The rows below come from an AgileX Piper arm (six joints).
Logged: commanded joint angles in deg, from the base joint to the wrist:
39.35 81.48 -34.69 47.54 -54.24 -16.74
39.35 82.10 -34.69 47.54 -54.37 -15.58
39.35 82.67 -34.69 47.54 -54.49 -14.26
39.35 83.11 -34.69 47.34 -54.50 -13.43
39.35 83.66 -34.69 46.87 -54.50 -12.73
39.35 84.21 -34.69 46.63 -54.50 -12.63
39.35 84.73 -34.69 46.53 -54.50 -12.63
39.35 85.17 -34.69 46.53 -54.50 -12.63
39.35 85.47 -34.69 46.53 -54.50 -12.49
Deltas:
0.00 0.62 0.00 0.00 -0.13 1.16
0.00 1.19 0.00 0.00 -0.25 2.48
0.00 1.63 0.00 -0.20 -0.26 3.31
0.00 2.18 0.00 -0.67 -0.26 4.01
0.00 2.73 0.00 -0.91 -0.26 4.11
0.00 3.25 0.00 -1.01 -0.26 4.11
0.00 3.69 0.00 -1.01 -0.26 4.11
0.00 3.99 0.00 -1.01 -0.26 4.25

